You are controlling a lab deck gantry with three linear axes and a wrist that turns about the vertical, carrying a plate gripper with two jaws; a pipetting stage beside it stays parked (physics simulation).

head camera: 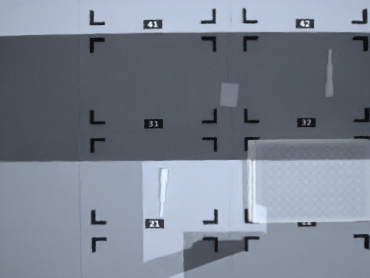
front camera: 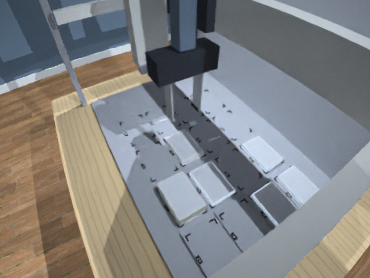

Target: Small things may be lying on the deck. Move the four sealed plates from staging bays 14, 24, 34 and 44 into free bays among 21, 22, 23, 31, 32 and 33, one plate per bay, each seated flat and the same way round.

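Frame: origin at the robot's base, x right, y ahead, z up, level; metres.
Seen in the pictures: gripper, between the fingertips: (front camera: 183, 112); robot's base, origin of its link: (front camera: 120, 123).
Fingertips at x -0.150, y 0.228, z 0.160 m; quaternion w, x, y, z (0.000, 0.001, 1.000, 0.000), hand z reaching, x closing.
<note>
Offsets run from my fingertips to a thing's top centre. "pt": to the spot under its first point.
A pale sealed plate {dy +0.000, dx +0.000, dz -0.145 m} (front camera: 184, 146) (head camera: 310, 182) lies in bay 22, inside its corner marks; its right part is cut off in the head view. A sealed plate with a white rim {dy +0.164, dx +0.000, dz -0.145 m} (front camera: 212, 184) lies in bay 23. A dark-looking plate {dy +0.328, dx -0.107, dz -0.131 m} (front camera: 274, 202) sits in bay 34 and a white plate {dy +0.328, dx -0.214, dz -0.131 m} (front camera: 298, 185) in bay 44, at the right of the front view. My gripper (front camera: 185, 114) is open and empty, its two jaws apart above the deck, beyond the bay 22 plate. It does not show in the head view.
A tall pale box {dy +0.164, dx +0.107, dz -0.118 m} (front camera: 181, 197) stands beside the bay 23 plate. Another white plate {dy +0.164, dx -0.214, dz -0.145 m} (front camera: 262, 153) lies in bay 43. A thin tip {pt dy -0.154, dx +0.012, dz -0.155 m} (head camera: 163, 192) lies in bay 21, another tip {pt dy +0.023, dx -0.112, dz -0.155 m} (head camera: 329, 73) in bay 32. A small square piece {dy -0.083, dx -0.091, dz -0.159 m} (head camera: 229, 95) lies between bays 31 and 32.
</note>
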